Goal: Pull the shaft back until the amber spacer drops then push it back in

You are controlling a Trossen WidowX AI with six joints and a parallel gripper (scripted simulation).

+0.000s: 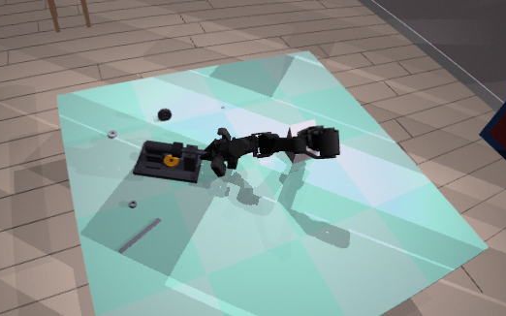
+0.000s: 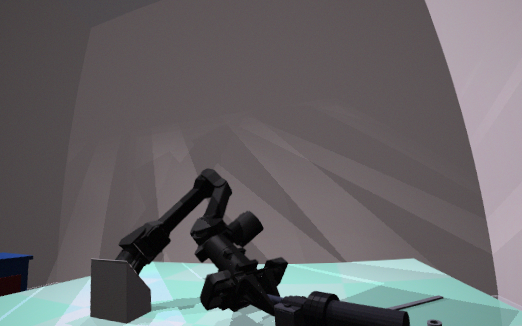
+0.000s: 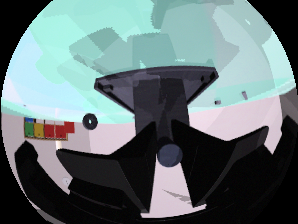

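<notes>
Right now the amber spacer is 90 mm ahead of my gripper tip, 60 mm to the right of it and 50 mm below it. Round my gripper tip: grey bar (290 mm ahead, 170 mm to the left, 60 mm below); then shaft (40 mm ahead, 30 mm to the right, 20 mm above).
</notes>
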